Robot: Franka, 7 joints.
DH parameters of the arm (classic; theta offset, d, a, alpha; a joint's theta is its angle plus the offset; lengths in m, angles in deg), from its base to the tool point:
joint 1: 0 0.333 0 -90
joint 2: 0 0 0 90
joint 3: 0 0.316 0.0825 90
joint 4: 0 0 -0.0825 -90
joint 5: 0 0.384 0 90
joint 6: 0 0 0.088 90
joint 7: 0 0.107 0 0
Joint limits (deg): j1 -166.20..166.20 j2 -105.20..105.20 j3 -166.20..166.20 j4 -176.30..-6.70 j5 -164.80..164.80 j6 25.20..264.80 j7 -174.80..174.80
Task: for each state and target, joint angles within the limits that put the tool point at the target. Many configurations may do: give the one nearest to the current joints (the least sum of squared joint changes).
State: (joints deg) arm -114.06 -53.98 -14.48 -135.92 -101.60 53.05 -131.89
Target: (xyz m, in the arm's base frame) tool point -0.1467 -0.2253 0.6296
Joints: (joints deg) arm -100.06 -45.52 4.74 -148.90 -98.69 55.09 -131.89
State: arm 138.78 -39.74 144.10 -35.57 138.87 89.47 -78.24
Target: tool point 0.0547 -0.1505 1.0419
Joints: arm 125.12 0.14 130.31 -34.53 136.89 37.21 -78.24
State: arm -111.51 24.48 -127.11 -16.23 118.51 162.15 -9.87
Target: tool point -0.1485 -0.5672 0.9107
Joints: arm -101.58 53.44 -127.81 -6.70 117.55 176.26 -9.87
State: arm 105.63 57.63 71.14 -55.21 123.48 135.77 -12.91
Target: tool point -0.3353 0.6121 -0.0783
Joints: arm 90.02 93.09 42.12 -61.71 123.34 142.93 -12.91
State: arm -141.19 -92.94 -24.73 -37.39 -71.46 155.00 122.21
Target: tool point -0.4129 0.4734 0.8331
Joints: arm -87.03 -74.59 -49.29 -65.78 -71.78 146.23 122.21
